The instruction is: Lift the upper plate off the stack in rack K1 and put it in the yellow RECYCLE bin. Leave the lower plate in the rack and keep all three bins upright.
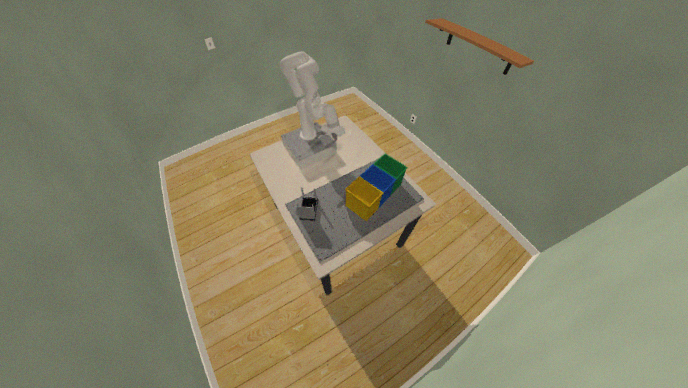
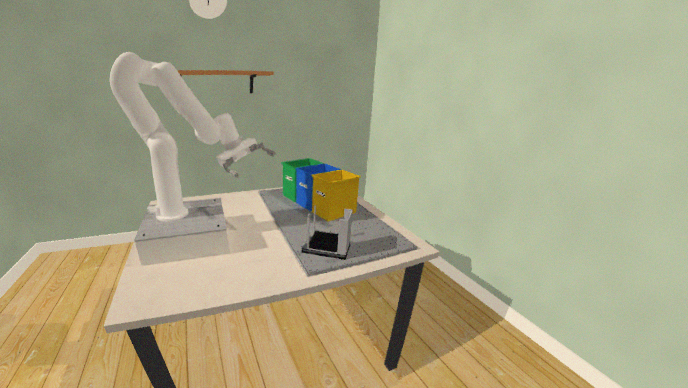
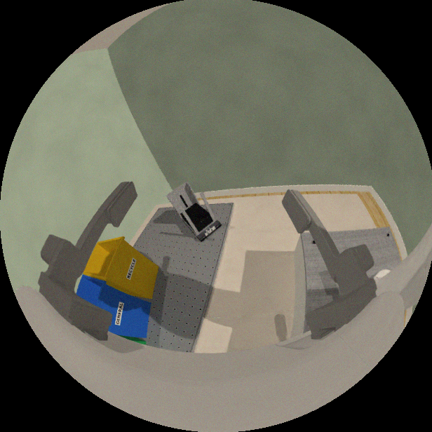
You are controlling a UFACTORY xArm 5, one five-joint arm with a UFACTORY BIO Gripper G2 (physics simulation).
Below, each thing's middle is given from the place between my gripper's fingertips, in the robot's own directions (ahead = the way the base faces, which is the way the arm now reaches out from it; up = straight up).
I see my gripper 370 mm short of the yellow recycle bin (image 2: 334,191), 90 mm to the right of it and 190 mm above it. Round my hand: blue bin (image 2: 304,192) 340 mm ahead, 220 mm to the left, 190 mm below.
